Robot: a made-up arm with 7 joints. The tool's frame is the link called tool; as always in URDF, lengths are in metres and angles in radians. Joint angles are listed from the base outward.
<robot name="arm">
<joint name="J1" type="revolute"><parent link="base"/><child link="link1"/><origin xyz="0.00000 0.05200 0.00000"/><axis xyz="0 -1 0"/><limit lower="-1.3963" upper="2.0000"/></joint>
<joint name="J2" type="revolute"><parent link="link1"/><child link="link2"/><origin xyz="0.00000 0.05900 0.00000"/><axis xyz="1 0 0"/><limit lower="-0.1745" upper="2.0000"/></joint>
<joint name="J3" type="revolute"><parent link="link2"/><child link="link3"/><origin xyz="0.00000 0.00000 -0.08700"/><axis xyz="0 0 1"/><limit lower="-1.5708" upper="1.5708"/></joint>
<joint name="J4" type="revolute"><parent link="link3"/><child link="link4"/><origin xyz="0.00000 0.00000 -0.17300"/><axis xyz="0 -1 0"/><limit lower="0.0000" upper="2.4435"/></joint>
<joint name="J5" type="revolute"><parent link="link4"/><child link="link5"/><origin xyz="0.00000 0.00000 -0.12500"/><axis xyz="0 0 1"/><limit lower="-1.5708" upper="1.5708"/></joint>
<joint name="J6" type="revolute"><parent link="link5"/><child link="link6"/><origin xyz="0.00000 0.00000 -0.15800"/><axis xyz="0 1 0"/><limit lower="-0.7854" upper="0.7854"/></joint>
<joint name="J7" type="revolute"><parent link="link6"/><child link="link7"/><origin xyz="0.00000 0.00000 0.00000"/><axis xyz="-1 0 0"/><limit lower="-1.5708" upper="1.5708"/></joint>
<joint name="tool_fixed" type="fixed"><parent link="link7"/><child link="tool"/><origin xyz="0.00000 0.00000 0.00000"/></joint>
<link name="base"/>
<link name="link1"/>
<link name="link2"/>
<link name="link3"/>
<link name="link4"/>
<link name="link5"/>
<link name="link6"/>
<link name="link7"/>
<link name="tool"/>
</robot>
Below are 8 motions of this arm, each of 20 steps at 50 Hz.
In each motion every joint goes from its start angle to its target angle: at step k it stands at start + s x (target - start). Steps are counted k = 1, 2, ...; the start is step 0. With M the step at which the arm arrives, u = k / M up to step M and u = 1 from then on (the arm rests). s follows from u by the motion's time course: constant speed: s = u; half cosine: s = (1 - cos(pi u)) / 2; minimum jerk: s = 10 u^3 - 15 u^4 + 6 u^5.
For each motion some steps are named. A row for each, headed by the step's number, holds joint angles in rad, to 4 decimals.
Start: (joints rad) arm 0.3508 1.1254 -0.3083 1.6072 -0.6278 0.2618 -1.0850
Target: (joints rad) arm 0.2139 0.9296 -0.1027 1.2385 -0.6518 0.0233 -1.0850
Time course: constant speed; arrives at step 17
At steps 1, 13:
1: 0.3427 1.1139 -0.2962 1.5855 -0.6292 0.2478 -1.0850
13: 0.2461 0.9757 -0.1511 1.3253 -0.6462 0.0794 -1.0850

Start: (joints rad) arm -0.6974 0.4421 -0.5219 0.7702 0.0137 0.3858 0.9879
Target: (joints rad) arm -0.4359 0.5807 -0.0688 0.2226 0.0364 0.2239 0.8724
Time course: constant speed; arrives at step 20
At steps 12, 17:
12: -0.5405 0.5253 -0.2500 0.4416 0.0273 0.2887 0.9186
17: -0.4751 0.5599 -0.1368 0.3047 0.0330 0.2482 0.8897

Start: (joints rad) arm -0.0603 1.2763 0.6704 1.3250 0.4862 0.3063 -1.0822
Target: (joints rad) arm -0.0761 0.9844 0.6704 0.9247 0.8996 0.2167 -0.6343
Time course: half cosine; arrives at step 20
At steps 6, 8, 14, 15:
6: -0.0636 1.2161 0.6704 1.2425 0.5714 0.2878 -0.9899
8: -0.0658 1.1755 0.6704 1.1867 0.6290 0.2753 -0.9275
14: -0.0728 1.0446 0.6704 1.0072 0.8144 0.2352 -0.7266
15: -0.0738 1.0271 0.6704 0.9833 0.8391 0.2298 -0.6999

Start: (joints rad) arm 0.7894 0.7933 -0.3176 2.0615 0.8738 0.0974 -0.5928
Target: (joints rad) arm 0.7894 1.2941 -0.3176 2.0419 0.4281 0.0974 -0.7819
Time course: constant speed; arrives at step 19
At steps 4, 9, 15, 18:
4: 0.7894 0.8987 -0.3176 2.0574 0.7800 0.0974 -0.6326
9: 0.7894 1.0305 -0.3176 2.0522 0.6627 0.0974 -0.6824
15: 0.7894 1.1887 -0.3176 2.0460 0.5219 0.0974 -0.7421
18: 0.7894 1.2677 -0.3176 2.0429 0.4516 0.0974 -0.7719

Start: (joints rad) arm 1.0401 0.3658 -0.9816 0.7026 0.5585 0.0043 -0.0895
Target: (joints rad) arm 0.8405 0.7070 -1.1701 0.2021 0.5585 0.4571 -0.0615
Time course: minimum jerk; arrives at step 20
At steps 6, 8, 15, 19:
6: 1.0075 0.4214 -1.0123 0.6210 0.5585 0.0781 -0.0849
8: 0.9767 0.4741 -1.0414 0.5437 0.5585 0.1480 -0.0806
15: 0.8612 0.6717 -1.1506 0.2539 0.5585 0.4102 -0.0644
19: 0.8407 0.7066 -1.1699 0.2027 0.5585 0.4566 -0.0615

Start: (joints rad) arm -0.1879 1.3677 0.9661 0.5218 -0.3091 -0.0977 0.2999
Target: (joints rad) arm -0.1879 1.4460 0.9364 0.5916 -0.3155 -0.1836 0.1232
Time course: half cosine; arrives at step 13
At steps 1, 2, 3, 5, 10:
1: -0.1879 1.3688 0.9657 0.5228 -0.3092 -0.0989 0.2973
2: -0.1879 1.3722 0.9644 0.5258 -0.3095 -0.1026 0.2898
3: -0.1879 1.3775 0.9624 0.5306 -0.3099 -0.1085 0.2777
5: -0.1879 1.3930 0.9565 0.5443 -0.3112 -0.1254 0.2429
10: -0.1879 1.4362 0.9401 0.5828 -0.3147 -0.1728 0.1454

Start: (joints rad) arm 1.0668 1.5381 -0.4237 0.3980 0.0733 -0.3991 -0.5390
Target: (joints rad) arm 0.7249 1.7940 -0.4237 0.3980 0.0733 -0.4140 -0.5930
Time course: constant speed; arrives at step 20
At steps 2, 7, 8, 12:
2: 1.0326 1.5637 -0.4237 0.3980 0.0733 -0.4006 -0.5444
7: 0.9471 1.6277 -0.4237 0.3980 0.0733 -0.4043 -0.5579
8: 0.9300 1.6405 -0.4237 0.3980 0.0733 -0.4051 -0.5606
12: 0.8617 1.6916 -0.4237 0.3980 0.0733 -0.4080 -0.5714

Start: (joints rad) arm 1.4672 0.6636 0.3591 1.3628 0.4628 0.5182 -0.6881
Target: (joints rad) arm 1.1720 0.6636 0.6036 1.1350 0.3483 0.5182 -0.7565
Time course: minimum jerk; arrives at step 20
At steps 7, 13, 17, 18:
7: 1.3978 0.6636 0.4166 1.3092 0.4359 0.5182 -0.7042
13: 1.2414 0.6636 0.5461 1.1886 0.3752 0.5182 -0.7404
17: 1.1799 0.6636 0.5971 1.1411 0.3513 0.5182 -0.7547
18: 1.1745 0.6636 0.6015 1.1369 0.3493 0.5182 -0.7559

